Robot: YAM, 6 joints.
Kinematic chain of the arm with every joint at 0, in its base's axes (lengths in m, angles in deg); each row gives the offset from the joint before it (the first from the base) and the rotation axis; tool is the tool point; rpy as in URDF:
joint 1: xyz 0 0 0.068 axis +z
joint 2: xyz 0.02 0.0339 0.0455 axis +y
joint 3: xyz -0.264 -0.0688 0 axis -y
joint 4: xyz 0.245 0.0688 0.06 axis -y
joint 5: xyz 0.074 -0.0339 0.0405 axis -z
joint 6: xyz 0.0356 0 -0.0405 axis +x
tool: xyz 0 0 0 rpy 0 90 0
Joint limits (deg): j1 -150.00..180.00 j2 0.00..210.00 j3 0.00..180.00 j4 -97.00..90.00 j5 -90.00..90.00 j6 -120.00..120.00
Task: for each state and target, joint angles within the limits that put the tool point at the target. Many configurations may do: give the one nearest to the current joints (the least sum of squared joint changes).
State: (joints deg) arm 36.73 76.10 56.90 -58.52 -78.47 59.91
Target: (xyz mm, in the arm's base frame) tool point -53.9 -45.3 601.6
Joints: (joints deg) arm 68.64 45.94 115.09 -34.93 -71.19 59.91
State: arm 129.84 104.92 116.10 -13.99 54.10 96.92
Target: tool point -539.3 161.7 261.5
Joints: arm 165.95 138.24 125.27 -5.59 46.75 96.92
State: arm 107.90 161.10 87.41 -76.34 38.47 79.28
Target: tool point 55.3 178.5 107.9
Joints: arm 79.62 120.15 48.17 -97.00 38.67 79.28
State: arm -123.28 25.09 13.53 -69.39 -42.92 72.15
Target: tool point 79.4 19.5 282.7
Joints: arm -144.96 0.00 53.28 -95.54 -56.30 72.15
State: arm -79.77 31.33 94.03 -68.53 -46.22 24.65
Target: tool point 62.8 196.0 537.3
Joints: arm -100.34 27.27 118.86 -53.97 -48.39 24.65
